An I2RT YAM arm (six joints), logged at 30 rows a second.
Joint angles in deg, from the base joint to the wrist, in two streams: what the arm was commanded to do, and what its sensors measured. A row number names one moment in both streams.
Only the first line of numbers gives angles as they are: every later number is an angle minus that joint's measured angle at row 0.
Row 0, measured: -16.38 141.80 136.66 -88.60 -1.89 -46.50
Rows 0 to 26, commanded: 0.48 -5.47 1.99 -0.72 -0.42 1.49; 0.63 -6.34 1.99 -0.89 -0.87 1.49; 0.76 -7.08 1.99 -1.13 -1.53 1.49; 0.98 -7.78 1.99 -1.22 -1.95 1.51; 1.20 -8.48 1.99 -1.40 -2.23 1.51; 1.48 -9.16 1.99 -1.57 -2.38 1.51; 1.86 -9.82 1.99 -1.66 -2.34 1.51; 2.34 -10.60 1.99 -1.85 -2.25 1.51; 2.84 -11.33 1.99 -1.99 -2.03 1.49; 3.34 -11.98 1.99 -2.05 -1.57 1.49; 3.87 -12.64 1.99 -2.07 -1.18 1.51; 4.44 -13.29 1.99 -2.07 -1.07 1.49; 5.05 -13.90 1.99 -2.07 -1.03 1.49; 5.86 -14.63 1.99 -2.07 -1.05 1.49; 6.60 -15.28 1.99 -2.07 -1.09 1.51; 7.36 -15.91 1.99 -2.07 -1.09 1.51; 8.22 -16.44 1.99 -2.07 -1.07 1.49; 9.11 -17.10 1.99 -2.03 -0.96 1.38; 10.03 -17.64 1.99 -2.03 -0.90 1.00; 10.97 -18.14 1.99 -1.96 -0.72 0.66; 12.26 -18.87 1.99 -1.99 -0.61 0.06; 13.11 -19.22 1.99 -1.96 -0.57 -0.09; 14.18 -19.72 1.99 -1.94 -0.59 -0.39; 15.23 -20.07 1.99 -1.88 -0.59 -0.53; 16.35 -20.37 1.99 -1.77 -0.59 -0.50; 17.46 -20.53 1.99 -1.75 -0.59 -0.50; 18.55 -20.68 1.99 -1.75 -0.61 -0.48
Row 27, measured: 16.02 -18.32 0.66 -1.85 -0.44 0.13
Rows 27 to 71, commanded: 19.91 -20.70 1.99 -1.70 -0.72 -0.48; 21.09 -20.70 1.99 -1.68 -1.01 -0.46; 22.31 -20.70 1.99 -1.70 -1.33 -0.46; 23.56 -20.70 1.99 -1.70 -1.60 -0.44; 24.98 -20.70 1.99 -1.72 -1.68 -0.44; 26.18 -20.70 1.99 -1.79 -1.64 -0.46; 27.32 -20.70 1.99 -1.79 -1.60 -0.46; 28.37 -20.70 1.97 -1.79 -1.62 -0.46; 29.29 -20.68 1.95 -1.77 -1.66 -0.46; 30.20 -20.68 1.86 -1.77 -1.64 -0.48; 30.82 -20.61 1.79 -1.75 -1.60 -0.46; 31.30 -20.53 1.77 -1.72 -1.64 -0.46; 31.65 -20.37 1.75 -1.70 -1.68 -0.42; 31.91 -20.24 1.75 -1.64 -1.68 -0.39; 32.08 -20.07 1.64 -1.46 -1.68 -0.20; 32.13 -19.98 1.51 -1.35 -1.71 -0.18; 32.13 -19.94 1.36 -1.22 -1.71 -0.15; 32.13 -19.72 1.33 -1.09 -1.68 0.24; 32.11 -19.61 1.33 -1.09 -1.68 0.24; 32.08 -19.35 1.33 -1.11 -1.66 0.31; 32.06 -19.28 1.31 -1.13 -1.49 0.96; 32.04 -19.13 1.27 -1.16 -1.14 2.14; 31.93 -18.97 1.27 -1.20 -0.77 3.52; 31.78 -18.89 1.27 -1.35 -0.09 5.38; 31.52 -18.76 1.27 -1.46 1.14 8.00; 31.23 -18.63 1.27 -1.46 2.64 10.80; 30.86 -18.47 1.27 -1.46 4.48 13.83; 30.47 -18.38 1.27 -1.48 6.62 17.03; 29.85 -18.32 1.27 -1.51 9.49 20.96; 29.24 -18.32 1.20 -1.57 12.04 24.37; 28.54 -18.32 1.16 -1.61 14.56 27.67; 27.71 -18.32 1.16 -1.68 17.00 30.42; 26.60 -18.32 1.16 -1.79 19.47 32.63; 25.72 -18.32 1.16 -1.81 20.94 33.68; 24.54 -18.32 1.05 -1.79 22.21 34.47; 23.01 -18.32 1.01 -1.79 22.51 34.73; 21.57 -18.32 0.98 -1.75 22.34 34.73; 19.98 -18.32 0.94 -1.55 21.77 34.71; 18.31 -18.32 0.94 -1.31 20.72 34.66; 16.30 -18.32 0.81 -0.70 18.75 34.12; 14.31 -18.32 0.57 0.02 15.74 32.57; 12.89 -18.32 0.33 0.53 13.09 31.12; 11.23 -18.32 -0.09 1.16 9.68 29.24; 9.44 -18.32 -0.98 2.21 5.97 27.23; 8.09 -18.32 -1.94 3.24 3.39 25.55
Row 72, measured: 11.04 -18.89 -0.17 2.25 12.41 29.31
